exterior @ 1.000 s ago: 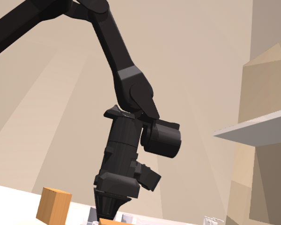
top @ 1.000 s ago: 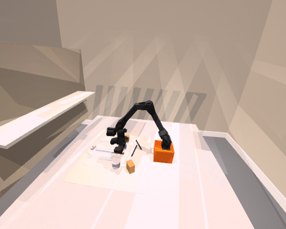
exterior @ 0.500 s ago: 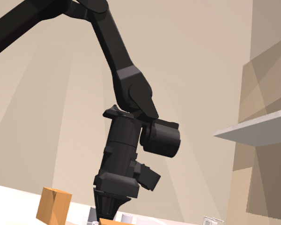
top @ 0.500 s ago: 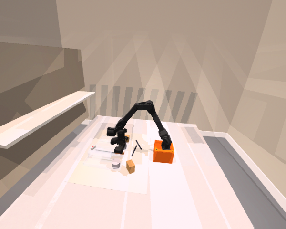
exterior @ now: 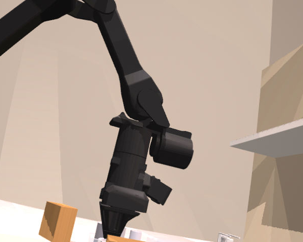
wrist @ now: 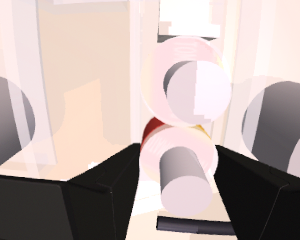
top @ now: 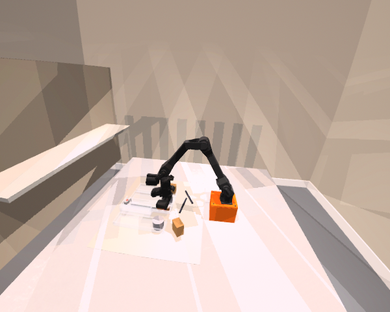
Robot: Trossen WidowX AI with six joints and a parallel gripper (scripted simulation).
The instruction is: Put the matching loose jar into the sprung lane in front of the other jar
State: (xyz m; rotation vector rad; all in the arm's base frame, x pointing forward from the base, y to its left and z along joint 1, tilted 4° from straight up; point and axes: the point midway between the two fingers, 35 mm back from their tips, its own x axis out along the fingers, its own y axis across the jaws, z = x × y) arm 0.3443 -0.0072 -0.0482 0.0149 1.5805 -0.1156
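Right now my gripper tip is 14 cm short of the clear pusher lane, 1 cm to the right of it and 1 cm above it. From my gripper tip the other things lie so: red dot (23 cm ahead, 4 cm above, 2 cm to the left); shelf (50 cm ahead, 34 cm above, 4 cm to the right).
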